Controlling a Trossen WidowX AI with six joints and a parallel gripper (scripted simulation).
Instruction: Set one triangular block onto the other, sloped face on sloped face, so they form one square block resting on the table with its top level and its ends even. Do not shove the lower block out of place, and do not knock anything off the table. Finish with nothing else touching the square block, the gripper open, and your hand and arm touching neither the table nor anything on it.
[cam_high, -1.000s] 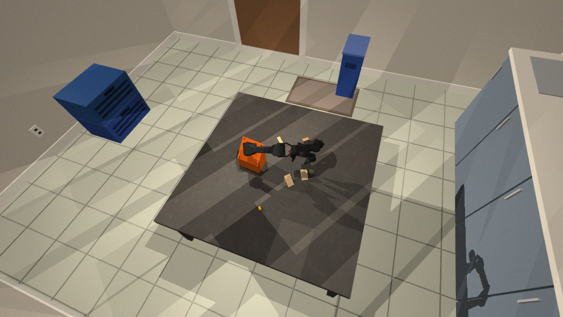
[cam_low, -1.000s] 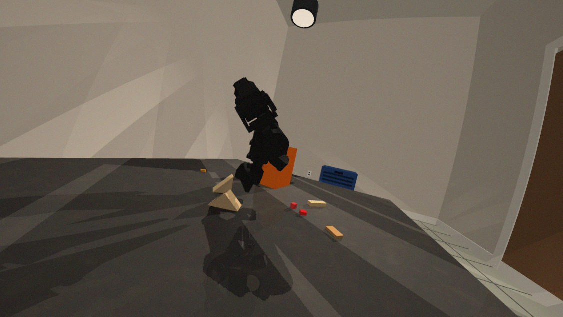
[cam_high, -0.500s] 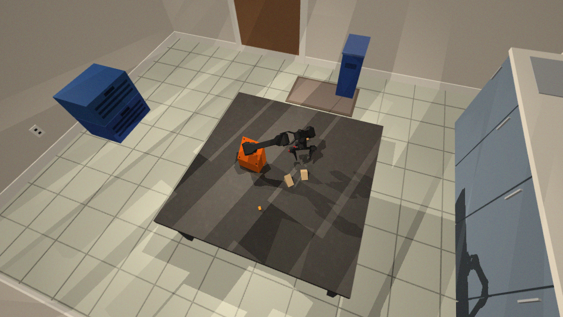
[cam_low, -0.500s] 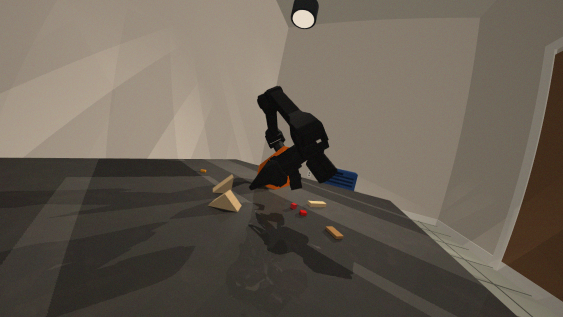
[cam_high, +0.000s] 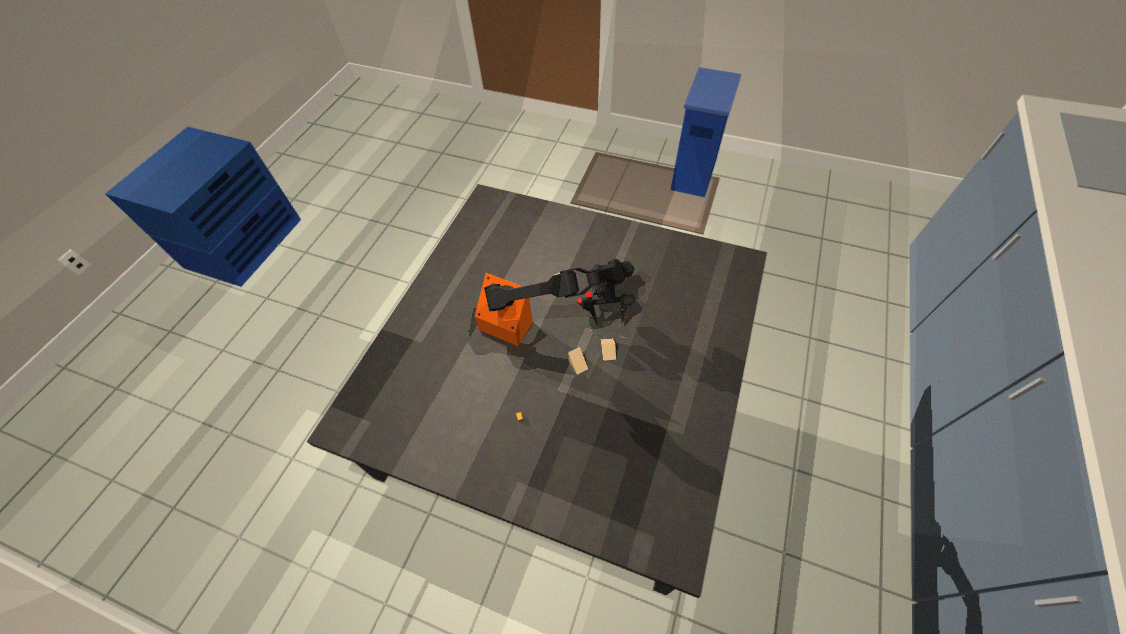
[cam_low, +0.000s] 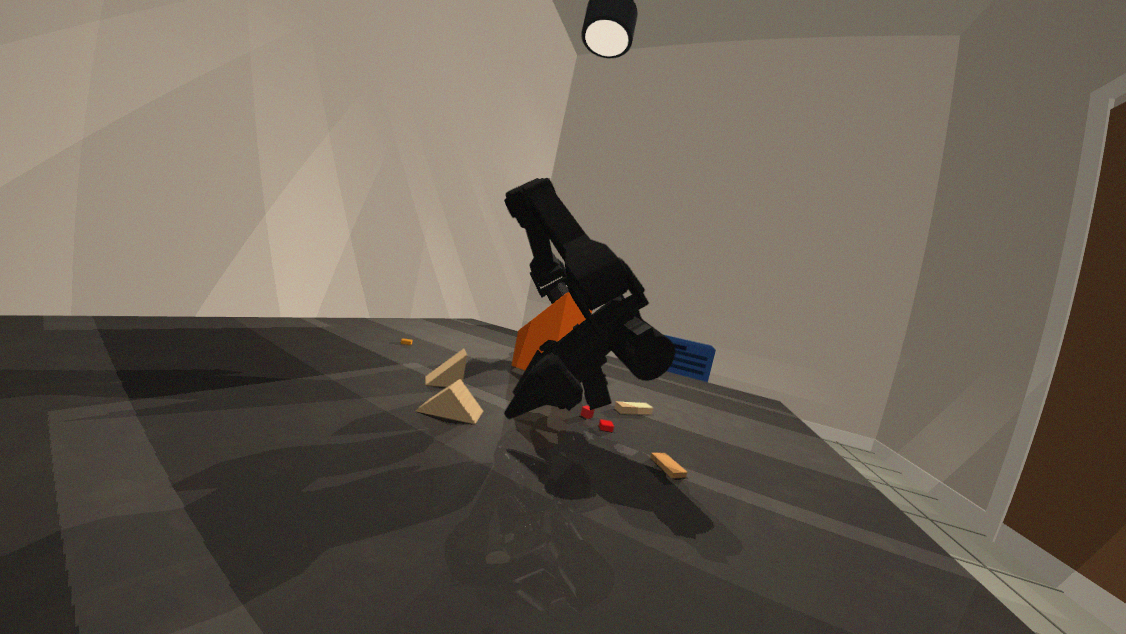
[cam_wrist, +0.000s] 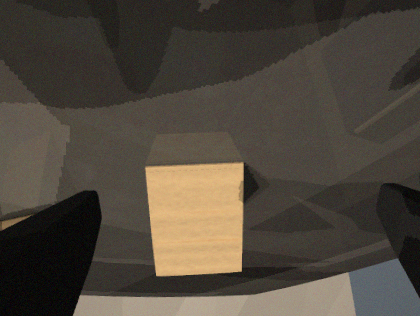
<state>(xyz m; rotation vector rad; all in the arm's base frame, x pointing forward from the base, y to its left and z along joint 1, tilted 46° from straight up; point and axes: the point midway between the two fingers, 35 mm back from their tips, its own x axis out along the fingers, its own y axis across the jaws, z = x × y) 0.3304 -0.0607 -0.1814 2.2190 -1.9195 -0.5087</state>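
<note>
Right now my gripper tip is 90 mm to the left of the tan triangular block, 20 mm short of it and 10 mm above it.
</note>
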